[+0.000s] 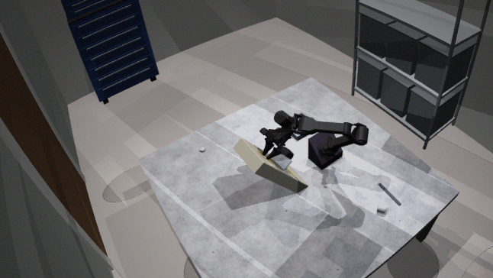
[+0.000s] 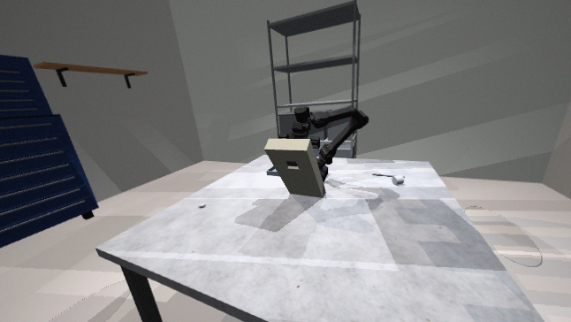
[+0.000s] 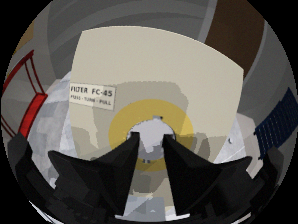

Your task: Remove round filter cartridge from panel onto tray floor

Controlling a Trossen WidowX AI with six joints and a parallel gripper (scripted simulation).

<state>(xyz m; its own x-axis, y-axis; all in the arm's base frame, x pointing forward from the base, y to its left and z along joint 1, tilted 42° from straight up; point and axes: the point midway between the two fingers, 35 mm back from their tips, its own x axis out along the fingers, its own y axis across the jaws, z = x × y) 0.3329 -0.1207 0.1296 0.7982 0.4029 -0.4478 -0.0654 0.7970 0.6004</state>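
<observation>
The round filter cartridge is 1 cm below my gripper tip and 1 cm ahead of it. Round my gripper tip: service panel: 8 cm below, 4 cm behind; tray: 41 cm behind, 28 cm to the right, 24 cm below.
</observation>
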